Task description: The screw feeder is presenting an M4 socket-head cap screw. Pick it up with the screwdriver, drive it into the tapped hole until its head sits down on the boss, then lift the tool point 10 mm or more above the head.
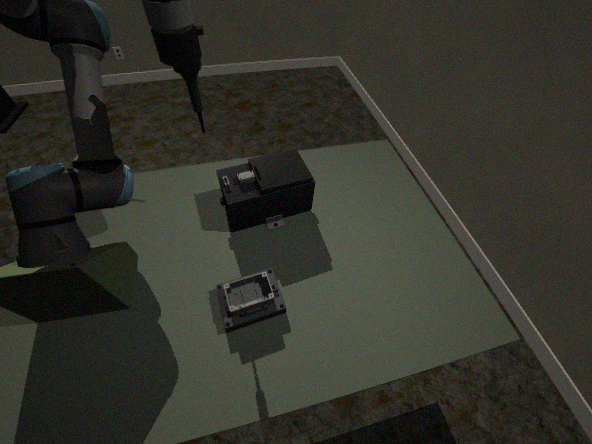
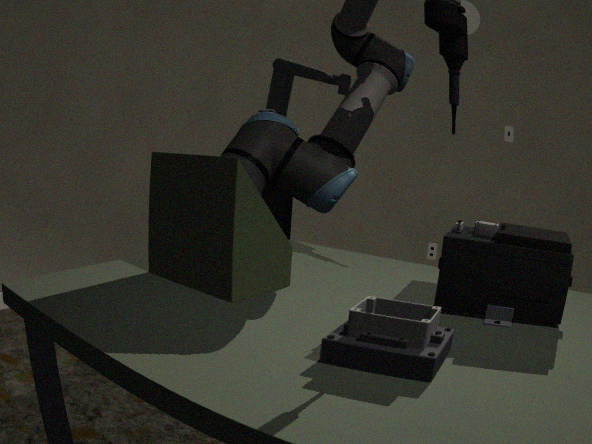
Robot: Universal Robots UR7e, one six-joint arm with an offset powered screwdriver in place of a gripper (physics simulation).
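Note:
My screwdriver (image 1: 203, 131) (image 2: 454, 132) hangs point down, high above the table. Its thin bit ends well above the feeder's top, and no screw shows at its tip. The black screw feeder (image 1: 270, 202) (image 2: 505, 277) stands on the table. A small light outlet piece (image 1: 225, 180) (image 2: 459, 226) sits at its left end; a screw there is too small to make out. The grey open-topped housing (image 1: 252, 302) (image 2: 390, 325) sits on a dark fixture plate (image 1: 255, 321) (image 2: 377, 361), apart from the feeder. Small corner bosses show on its rim; the tapped hole cannot be told clearly.
The arm stands on a green wedge-shaped pedestal (image 1: 75, 290) (image 2: 192, 225) left of the fixture. A light block (image 1: 245, 176) (image 2: 486, 228) is on the feeder's top, and a small metal bracket (image 1: 275, 222) (image 2: 499, 315) is at its base. The green table (image 1: 380, 300) (image 2: 240, 385) carries them.

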